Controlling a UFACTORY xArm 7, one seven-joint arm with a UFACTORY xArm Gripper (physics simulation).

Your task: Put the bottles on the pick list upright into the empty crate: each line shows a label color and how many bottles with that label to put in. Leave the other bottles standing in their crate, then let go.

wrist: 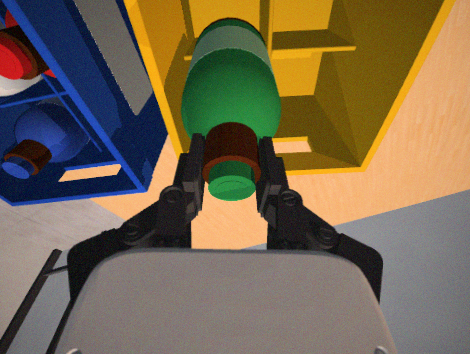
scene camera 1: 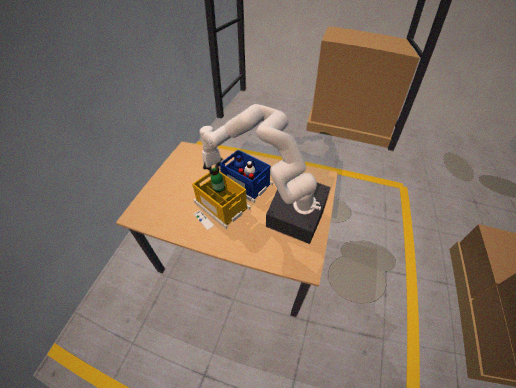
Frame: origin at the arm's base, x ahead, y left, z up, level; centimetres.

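Seen in the pictures: gripper, between the fingertips: (wrist: 231, 151) (scene camera 1: 214, 172); arm's base, origin of its link: (scene camera 1: 304, 203).
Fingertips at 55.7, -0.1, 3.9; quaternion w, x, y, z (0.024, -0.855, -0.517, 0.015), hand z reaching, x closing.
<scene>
Pixels of each thing's middle, then the offset from my fingertips to it, as dx, dy, dz. Level surfaces: height alone.
- green bottle, middle of its body: (wrist: 231, 105) (scene camera 1: 216, 178) -1.1, +0.5, -4.2
- blue crate, middle of its body: (wrist: 30, 51) (scene camera 1: 245, 174) -11.6, -17.5, -12.5
- blue bottle, middle of its body: (wrist: 56, 131) (scene camera 1: 239, 165) -4.0, -24.7, -12.7
- white bottle, middle of its body: (scene camera 1: 249, 171) -13.1, -21.7, -12.7
- pick list, middle of its body: (scene camera 1: 203, 219) -0.1, +20.2, -21.2
- wooden table, height of its surface: dz -21.3
My gripper (scene camera 1: 214, 167) (wrist: 231, 151) is shut on the neck of a green bottle (scene camera 1: 217, 181) (wrist: 231, 95), which is about upright with its lower part within the outline of the yellow crate (scene camera 1: 237, 212) (wrist: 400, 107). Whether its base touches the crate floor is hidden. The yellow crate has dividers, and the compartments that show beside the bottle hold no bottles. The blue crate (scene camera 1: 261, 182) (wrist: 112, 156) holds a blue bottle (scene camera 1: 239, 161) (wrist: 47, 132), a white bottle (scene camera 1: 249, 168) and red-capped bottles (scene camera 1: 251, 176) (wrist: 14, 60). The pick list (scene camera 1: 204, 220) lies beside the yellow crate; its marks are too small to read.
The wooden table (scene camera 1: 165, 195) (wrist: 435, 150) carries both crates, side by side, and the black robot base (scene camera 1: 290, 227). Dark rack posts (scene camera 1: 214, 60) and large cardboard boxes (scene camera 1: 362, 87) stand on the floor beyond the table.
</scene>
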